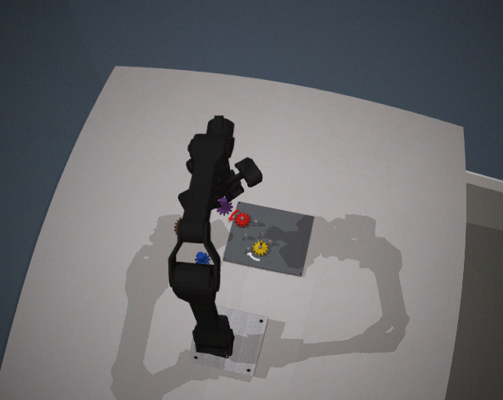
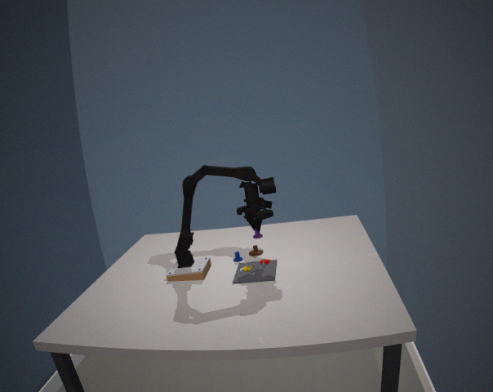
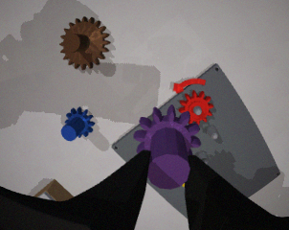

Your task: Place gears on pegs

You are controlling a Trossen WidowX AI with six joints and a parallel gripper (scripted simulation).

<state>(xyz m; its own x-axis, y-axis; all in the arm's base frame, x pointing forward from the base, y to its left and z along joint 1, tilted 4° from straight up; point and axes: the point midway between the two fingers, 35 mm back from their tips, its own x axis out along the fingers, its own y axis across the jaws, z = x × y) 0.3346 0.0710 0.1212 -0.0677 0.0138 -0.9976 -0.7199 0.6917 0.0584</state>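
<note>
Right now my gripper tip is 130 mm above the red gear, 30 mm to the left of it and 20 mm short of it. The rest, counted from my gripper tip: purple gear 10 mm below; red arrow 140 mm below, 30 mm ahead, 10 mm to the right; yellow gear 130 mm below, 100 mm to the right, 40 mm behind.
</note>
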